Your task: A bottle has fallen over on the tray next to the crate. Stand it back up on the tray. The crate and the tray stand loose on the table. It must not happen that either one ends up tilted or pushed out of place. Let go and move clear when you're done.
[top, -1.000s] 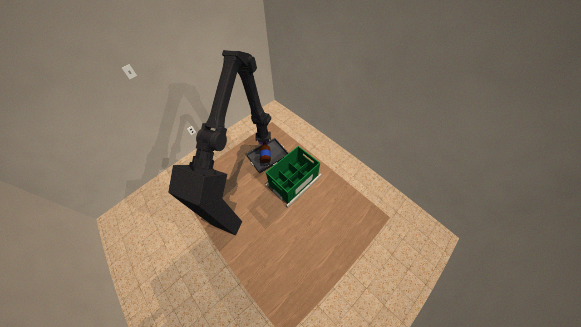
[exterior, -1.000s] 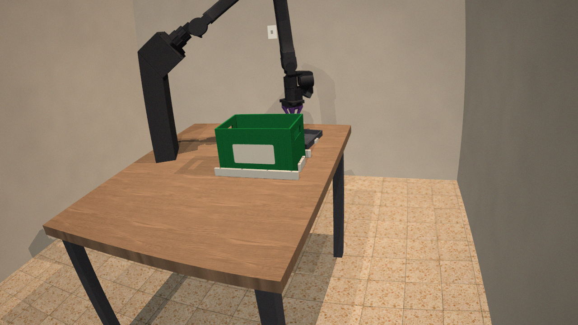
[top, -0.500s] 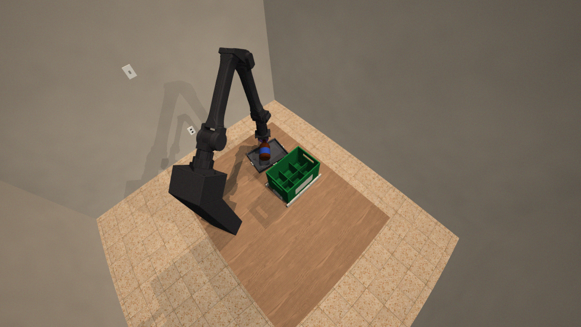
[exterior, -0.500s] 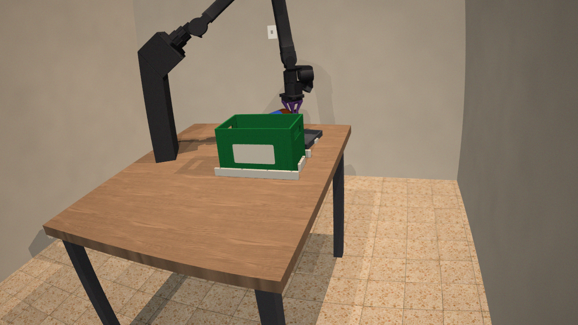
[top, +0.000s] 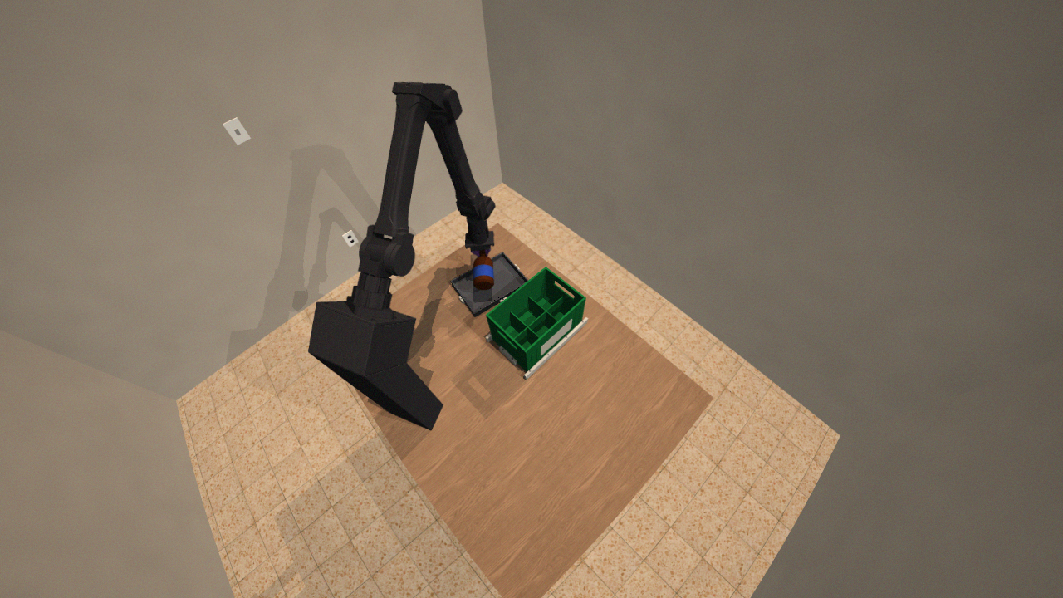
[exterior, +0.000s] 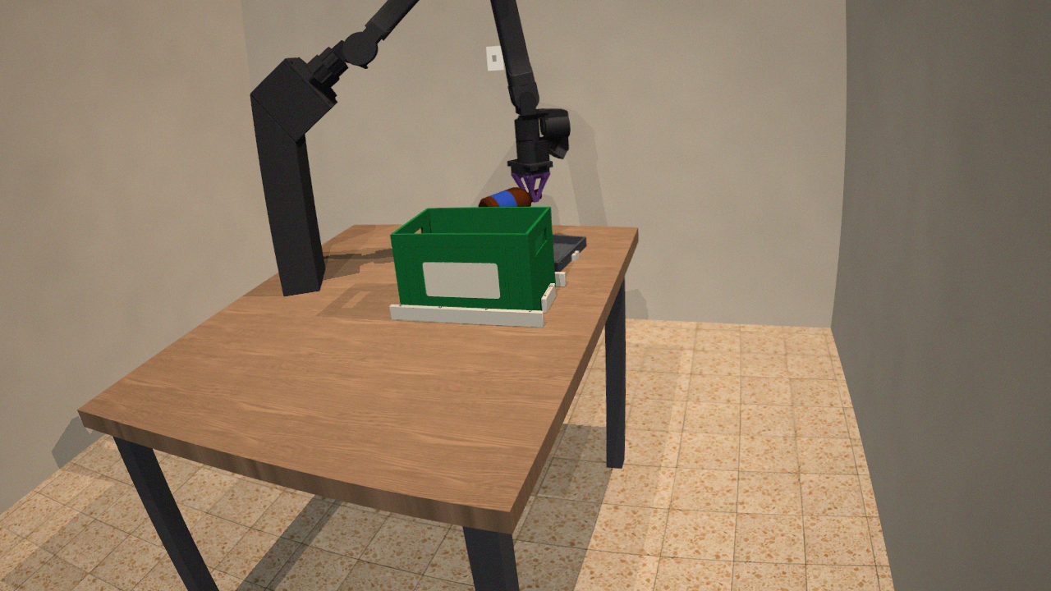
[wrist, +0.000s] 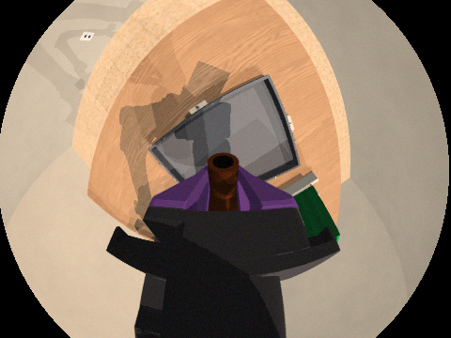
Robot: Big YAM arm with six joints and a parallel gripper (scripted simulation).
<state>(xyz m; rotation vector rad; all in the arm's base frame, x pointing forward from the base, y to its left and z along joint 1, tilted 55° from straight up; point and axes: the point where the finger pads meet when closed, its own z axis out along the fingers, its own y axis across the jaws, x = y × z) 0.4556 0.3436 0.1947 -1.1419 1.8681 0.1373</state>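
The brown bottle lies 10 mm behind my hand and 50 mm to the right of it. From my hand the other things lie so: green crate: 120 mm ahead, 300 mm to the right, 50 mm below; tray: 40 mm to the right, 120 mm below.
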